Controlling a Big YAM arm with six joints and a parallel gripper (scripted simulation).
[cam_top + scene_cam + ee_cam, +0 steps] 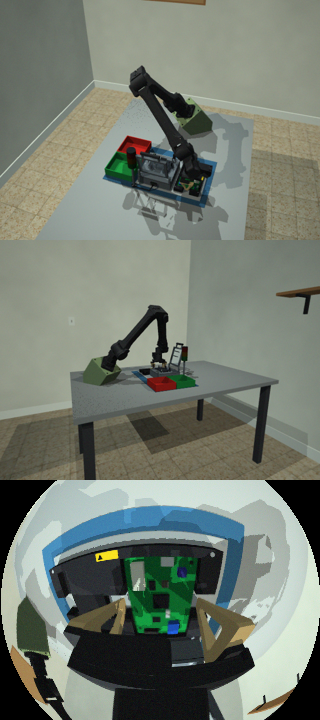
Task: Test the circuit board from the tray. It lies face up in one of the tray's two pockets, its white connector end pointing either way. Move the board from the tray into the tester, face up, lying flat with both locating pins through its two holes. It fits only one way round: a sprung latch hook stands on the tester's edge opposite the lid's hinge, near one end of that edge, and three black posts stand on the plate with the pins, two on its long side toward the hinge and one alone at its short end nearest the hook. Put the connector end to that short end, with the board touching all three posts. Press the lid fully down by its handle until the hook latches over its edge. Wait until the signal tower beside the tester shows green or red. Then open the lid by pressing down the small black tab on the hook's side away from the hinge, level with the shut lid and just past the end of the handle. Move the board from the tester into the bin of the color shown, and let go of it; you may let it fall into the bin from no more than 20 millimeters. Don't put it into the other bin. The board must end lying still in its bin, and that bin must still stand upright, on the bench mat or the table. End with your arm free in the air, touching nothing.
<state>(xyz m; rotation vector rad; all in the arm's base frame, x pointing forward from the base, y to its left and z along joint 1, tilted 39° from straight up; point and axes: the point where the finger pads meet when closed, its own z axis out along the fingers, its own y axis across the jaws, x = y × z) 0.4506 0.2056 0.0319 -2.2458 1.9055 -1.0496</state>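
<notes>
My gripper is now right at the green circuit board. Also, from my hand: tester plate 160 mm to the right, 50 mm above, 30 mm behind; latch hook 120 mm to the right, 100 mm behind, 60 mm above; clear lid 170 mm to the right, 160 mm above, 90 mm ahead.
</notes>
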